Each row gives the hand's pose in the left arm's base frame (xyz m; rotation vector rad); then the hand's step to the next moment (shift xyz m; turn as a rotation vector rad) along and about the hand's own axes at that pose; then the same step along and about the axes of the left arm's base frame.
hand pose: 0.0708 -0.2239 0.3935 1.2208 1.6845 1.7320
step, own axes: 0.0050 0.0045 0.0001 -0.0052 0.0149 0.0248
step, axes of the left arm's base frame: -0.0013 0.0033 0.0057 0.0268 0.0074 0.0095
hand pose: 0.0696 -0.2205 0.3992 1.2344 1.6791 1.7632
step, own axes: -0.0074 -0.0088 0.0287 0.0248 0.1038 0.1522
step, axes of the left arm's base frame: 0.0246 0.0125 -0.0140 0.1381 0.0881 0.0878
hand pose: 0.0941 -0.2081 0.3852 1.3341 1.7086 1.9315
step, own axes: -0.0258 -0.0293 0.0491 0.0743 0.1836 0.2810
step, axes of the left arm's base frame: 0.0397 0.0232 -0.0426 0.2362 0.1847 0.1682
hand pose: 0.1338 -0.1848 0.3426 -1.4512 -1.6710 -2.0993
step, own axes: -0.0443 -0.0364 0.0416 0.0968 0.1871 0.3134
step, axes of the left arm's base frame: 0.0280 0.0273 -0.0591 0.2455 0.2194 0.1849
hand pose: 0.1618 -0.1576 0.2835 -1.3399 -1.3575 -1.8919
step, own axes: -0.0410 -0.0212 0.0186 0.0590 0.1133 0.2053
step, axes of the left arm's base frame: 0.0090 0.0185 -0.0453 0.1554 0.1468 0.1130
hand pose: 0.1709 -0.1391 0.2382 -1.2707 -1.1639 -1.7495
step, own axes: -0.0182 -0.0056 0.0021 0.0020 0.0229 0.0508
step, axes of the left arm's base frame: 0.0012 0.0043 -0.0186 0.0377 0.0385 0.0145
